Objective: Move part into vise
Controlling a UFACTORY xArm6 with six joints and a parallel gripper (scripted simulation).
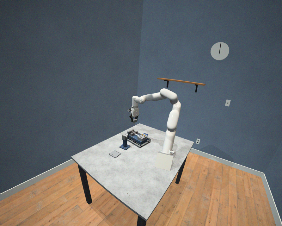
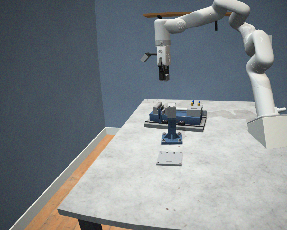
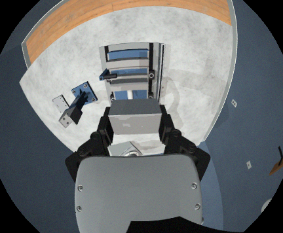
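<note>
Now: the part 2 cm below my hand. The rest, counted from my hand: fixed jaw: 17 cm below, 3 cm ahead, 2 cm to the left; then cylinder rod: 17 cm below, 8 cm behind, 2 cm to the left; then work stop: 16 cm below, 6 cm to the left.
</note>
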